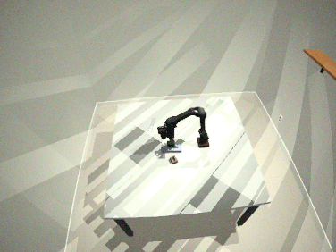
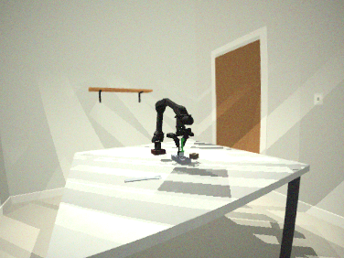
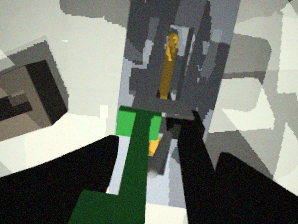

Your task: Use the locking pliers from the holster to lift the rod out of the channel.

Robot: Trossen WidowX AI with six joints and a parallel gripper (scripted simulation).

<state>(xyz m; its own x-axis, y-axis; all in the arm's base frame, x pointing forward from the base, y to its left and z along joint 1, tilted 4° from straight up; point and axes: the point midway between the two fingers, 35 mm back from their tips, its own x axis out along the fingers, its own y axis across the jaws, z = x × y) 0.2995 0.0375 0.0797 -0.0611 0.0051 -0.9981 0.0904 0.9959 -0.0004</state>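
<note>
My gripper tip is 10 mm to the left of the black handle. Also, from my gripper tip: grey channel block: 80 mm below; then brown holster: 10 mm behind, 120 mm to the left, 90 mm below; then orange rod: 90 mm below.
</note>
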